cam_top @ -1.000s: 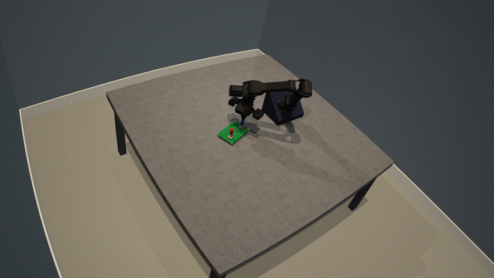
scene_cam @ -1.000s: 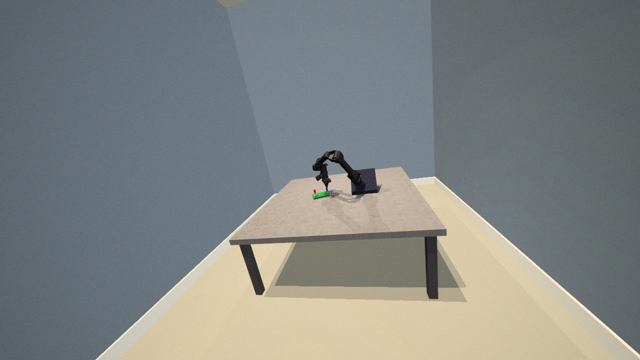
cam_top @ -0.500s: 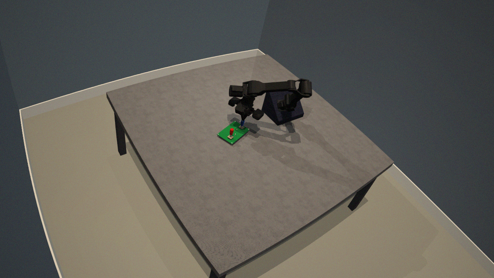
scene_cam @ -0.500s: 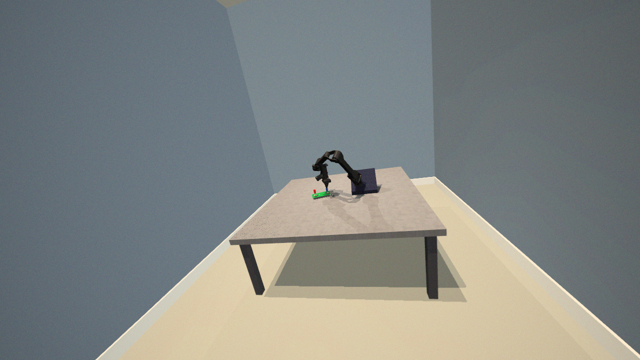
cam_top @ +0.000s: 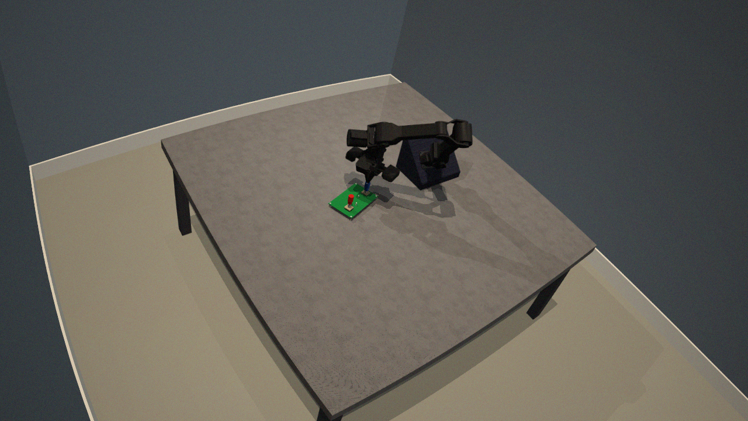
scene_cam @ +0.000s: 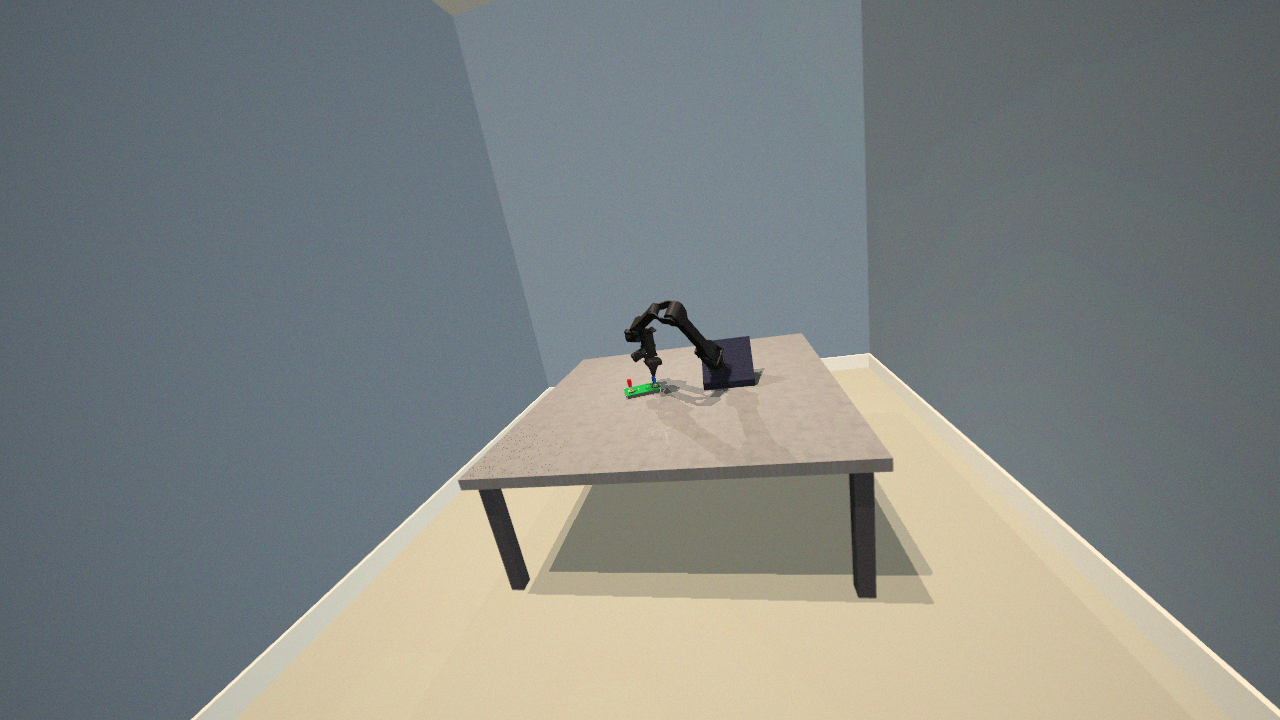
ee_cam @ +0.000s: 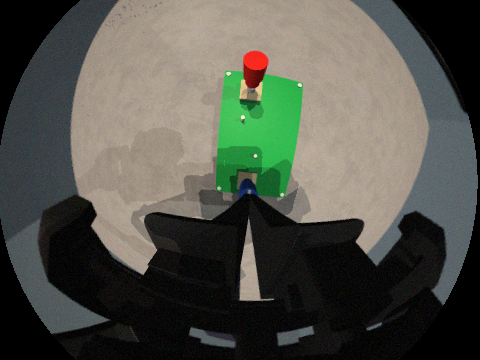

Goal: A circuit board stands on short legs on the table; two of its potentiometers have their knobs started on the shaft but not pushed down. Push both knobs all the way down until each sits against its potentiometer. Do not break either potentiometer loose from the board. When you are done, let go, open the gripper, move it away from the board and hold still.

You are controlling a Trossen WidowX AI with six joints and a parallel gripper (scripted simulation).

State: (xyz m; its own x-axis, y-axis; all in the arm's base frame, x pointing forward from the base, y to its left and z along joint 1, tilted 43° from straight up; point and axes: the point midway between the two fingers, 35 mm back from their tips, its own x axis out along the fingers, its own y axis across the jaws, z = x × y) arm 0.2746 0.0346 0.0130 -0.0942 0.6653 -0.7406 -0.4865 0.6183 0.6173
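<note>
Right now the blue knob is 10 mm below my gripper tip. Round my gripper tip: red knob 100 mm ahead, 60 mm to the left, 10 mm below.
</note>
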